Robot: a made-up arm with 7 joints.
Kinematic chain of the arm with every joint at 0, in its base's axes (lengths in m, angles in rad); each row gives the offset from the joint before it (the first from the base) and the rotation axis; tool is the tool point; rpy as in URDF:
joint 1: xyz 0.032 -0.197 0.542 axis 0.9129 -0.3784 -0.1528
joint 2: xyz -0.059 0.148 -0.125 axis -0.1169 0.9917 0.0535
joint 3: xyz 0 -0.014 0.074 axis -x
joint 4: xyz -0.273 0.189 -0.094 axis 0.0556 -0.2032 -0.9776
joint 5: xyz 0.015 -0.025 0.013 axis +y
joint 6: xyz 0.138 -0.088 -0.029 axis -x
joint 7: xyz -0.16 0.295 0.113 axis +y
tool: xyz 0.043 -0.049 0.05 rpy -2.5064 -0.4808 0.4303
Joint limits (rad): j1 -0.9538..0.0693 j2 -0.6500..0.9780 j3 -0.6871..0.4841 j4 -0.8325..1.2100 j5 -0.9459..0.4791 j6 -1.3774..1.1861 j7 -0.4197..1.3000
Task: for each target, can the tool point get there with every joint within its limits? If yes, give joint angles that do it. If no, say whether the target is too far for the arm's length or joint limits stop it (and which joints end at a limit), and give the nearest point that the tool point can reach.
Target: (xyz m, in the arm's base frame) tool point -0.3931 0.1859 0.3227
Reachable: yes | joints -0.7521 0.1504 -0.3571 -0.4747 -0.1021 0.4859 0.8811
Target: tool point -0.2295 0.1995 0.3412
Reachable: yes | joints -0.2462 0.4474 0.1607 0.5662 -0.4235 0.5826 -0.2486
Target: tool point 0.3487 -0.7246 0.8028
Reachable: no: joint limits stop it (at a limit: joint 1, joint 2, joint 3, joint 6, joint 7) | nearest point 0.0166 -0.1833 0.6930 | short by 0.644 m
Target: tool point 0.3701 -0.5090 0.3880
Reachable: no: joint limits stop it (at a limit: joint 1, joint 2, joint 3, joint 5, joint 6, joint 7) | nearest point 0.0957 -0.1089 0.4223 | short by 0.486 m
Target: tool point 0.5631 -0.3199 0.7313
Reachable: no: joint limits stop it (at a limit: joint 1, joint 2, joint 3, joint 4, joint 7) | nearest point 0.1570 -0.0559 0.6550 | short by 0.490 m
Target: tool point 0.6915 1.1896 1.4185
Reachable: no: too far | nearest point -0.0096 0.3155 0.8434 | short by 1.259 m
